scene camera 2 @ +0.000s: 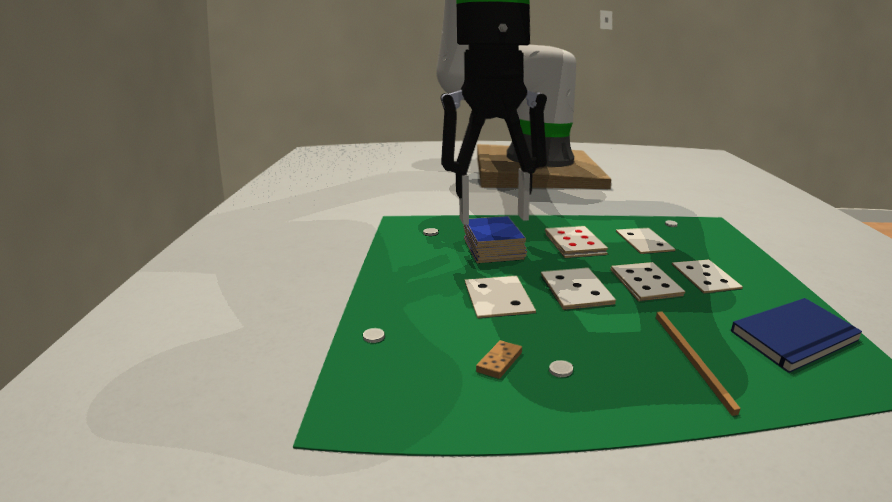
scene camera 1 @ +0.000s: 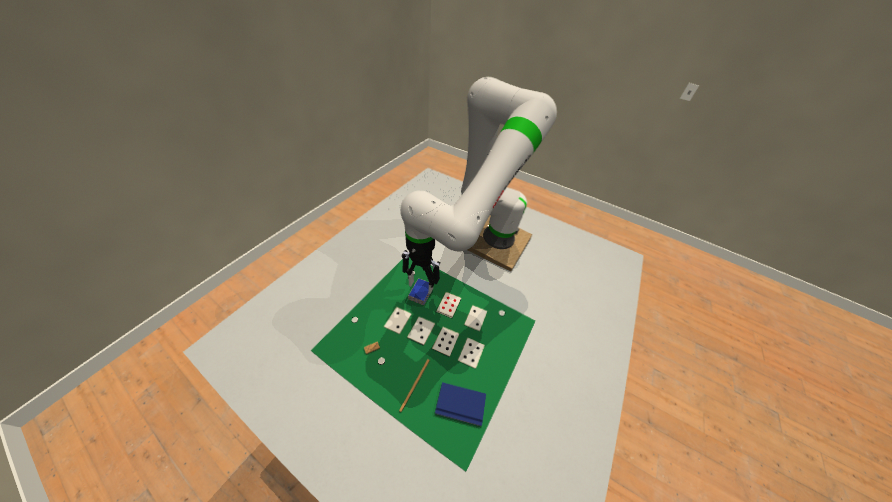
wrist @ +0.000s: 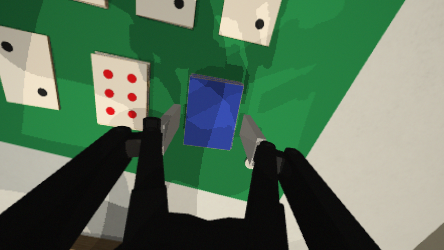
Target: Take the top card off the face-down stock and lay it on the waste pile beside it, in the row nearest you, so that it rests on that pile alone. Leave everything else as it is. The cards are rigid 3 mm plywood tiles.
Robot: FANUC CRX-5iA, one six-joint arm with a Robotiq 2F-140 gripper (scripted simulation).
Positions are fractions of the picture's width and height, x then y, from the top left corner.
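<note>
My gripper is visible in scene camera 2 and in the wrist view: my gripper (scene camera 2: 0.55, 0.44) (wrist: 0.48, 0.48). I see a two-pip card (scene camera 2: 0.72, 0.48). A green mat (scene camera 2: 0.47, 0.78) (scene camera 1: 0.57, 0.67) (wrist: 0.66, 0.35) is visible as well.
</note>
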